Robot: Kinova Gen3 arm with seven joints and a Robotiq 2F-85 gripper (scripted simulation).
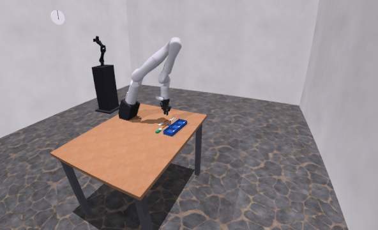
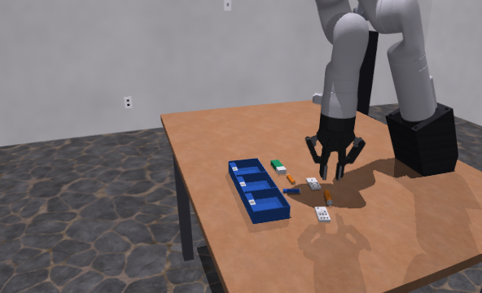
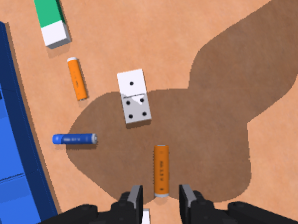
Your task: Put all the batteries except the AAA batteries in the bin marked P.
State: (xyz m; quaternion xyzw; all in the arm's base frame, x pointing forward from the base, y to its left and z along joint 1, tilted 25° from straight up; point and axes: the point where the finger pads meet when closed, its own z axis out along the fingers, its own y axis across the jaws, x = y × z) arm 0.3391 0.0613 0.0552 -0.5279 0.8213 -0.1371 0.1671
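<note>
The large orange battery lies 10 mm to the right of my hand and 70 mm below it. The rest, counted from my hand: small orange battery 30 mm ahead, 130 mm to the right, 80 mm below; blue three-compartment bin 140 mm ahead, 110 mm to the right, 70 mm below; blue battery 60 mm ahead, 70 mm to the right, 80 mm below.
</note>
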